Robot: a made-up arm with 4 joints.
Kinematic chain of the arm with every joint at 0, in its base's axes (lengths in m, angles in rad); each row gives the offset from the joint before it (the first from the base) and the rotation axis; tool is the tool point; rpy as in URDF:
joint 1: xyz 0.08 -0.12 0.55 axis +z
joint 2: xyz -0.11 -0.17 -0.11 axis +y
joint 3: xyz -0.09 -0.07 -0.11 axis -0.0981 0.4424 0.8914
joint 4: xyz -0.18 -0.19 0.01 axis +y
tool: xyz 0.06 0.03 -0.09 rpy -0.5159 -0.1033 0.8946
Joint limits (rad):
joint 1: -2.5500..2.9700
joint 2: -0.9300..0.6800
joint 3: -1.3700..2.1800
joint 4: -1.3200..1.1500
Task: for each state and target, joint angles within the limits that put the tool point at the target. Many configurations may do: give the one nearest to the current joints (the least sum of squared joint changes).
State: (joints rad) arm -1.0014 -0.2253 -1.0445 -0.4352
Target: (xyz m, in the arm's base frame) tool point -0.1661 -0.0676 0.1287
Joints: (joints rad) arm -1.3540 -0.9256 -1.3700 -1.0021
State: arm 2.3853 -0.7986 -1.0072 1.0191
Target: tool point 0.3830 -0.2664 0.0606
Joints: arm 2.1926 -0.2841 -1.0675 1.0414
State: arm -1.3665 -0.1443 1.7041 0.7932
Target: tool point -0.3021 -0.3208 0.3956
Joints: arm -1.2574 -0.6014 2.0839 0.9597
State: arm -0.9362 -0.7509 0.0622 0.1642
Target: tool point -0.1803 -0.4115 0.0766
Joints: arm -0.4408 -0.9112 -0.1393 0.6432
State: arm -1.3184 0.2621 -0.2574 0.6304
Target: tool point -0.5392 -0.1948 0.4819
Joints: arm -0.5694 0.6800 -0.0151 1.0011
